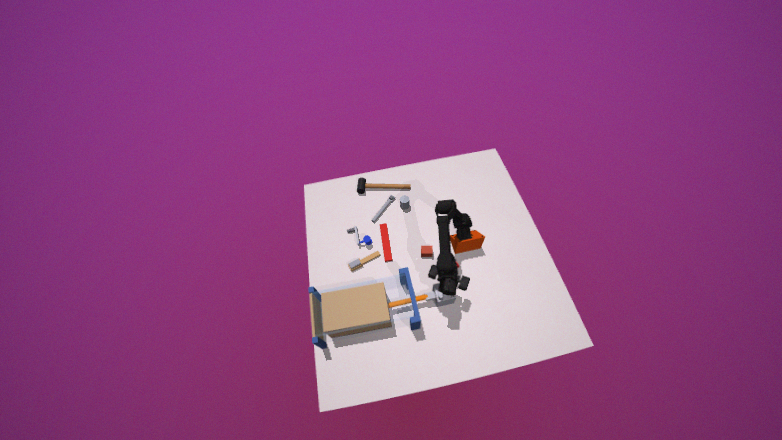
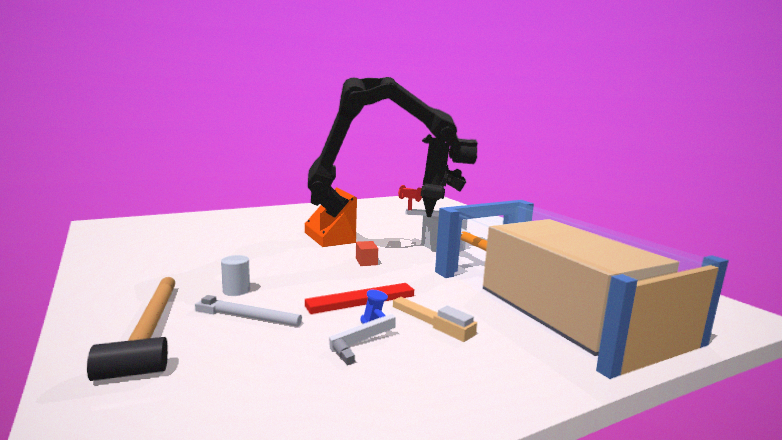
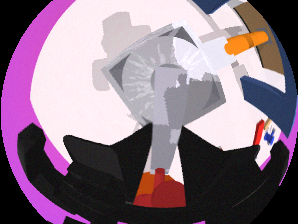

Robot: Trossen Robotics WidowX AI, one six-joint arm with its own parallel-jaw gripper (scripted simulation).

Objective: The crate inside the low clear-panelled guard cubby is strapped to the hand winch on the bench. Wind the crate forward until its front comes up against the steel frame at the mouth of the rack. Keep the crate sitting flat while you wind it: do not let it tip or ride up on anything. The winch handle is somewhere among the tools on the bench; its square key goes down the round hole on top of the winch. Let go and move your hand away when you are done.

Scene:
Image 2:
my gripper
blue-knobbed crank
brush
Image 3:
my gripper
grey winch
red knob

